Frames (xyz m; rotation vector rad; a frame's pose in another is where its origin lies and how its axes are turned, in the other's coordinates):
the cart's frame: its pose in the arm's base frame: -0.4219 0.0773 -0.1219 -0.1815 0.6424 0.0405
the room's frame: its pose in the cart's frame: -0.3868 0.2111 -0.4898 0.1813 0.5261 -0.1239
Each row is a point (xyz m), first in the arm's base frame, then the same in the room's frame.
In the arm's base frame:
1: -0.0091 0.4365 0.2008
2: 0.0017 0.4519 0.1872
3: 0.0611 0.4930 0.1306
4: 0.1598 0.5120 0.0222
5: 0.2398 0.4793 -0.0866
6: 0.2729 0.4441 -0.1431
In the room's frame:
1: -0.0958 0.2839 1.1351
2: -0.0821 0.3022 1.1386
3: -0.0150 0.3578 1.1674
4: 0.1182 0.4038 1.2123
5: 0.2535 0.3967 1.2428
6: 0.3238 0.3741 1.2519

